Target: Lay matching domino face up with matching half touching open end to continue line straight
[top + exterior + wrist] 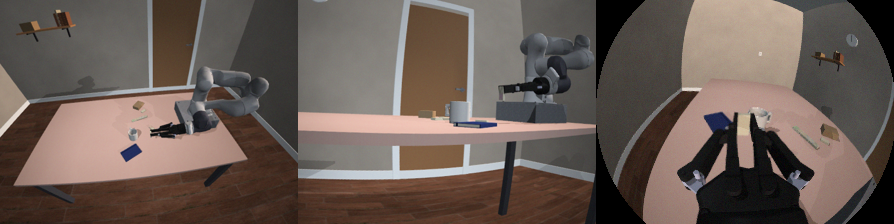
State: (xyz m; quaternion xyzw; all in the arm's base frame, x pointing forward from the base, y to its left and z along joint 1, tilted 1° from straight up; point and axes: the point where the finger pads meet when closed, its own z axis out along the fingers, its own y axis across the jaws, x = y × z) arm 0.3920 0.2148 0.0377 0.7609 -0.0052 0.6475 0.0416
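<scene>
Right now the white mug is 170 mm ahead of my hand, 100 mm below it and 70 mm to the right of it. The rest, counted from my hand: blue book: 190 mm ahead, 130 mm below, 70 mm to the left; wooden block: 470 mm to the right, 120 mm below, 120 mm ahead.
</scene>
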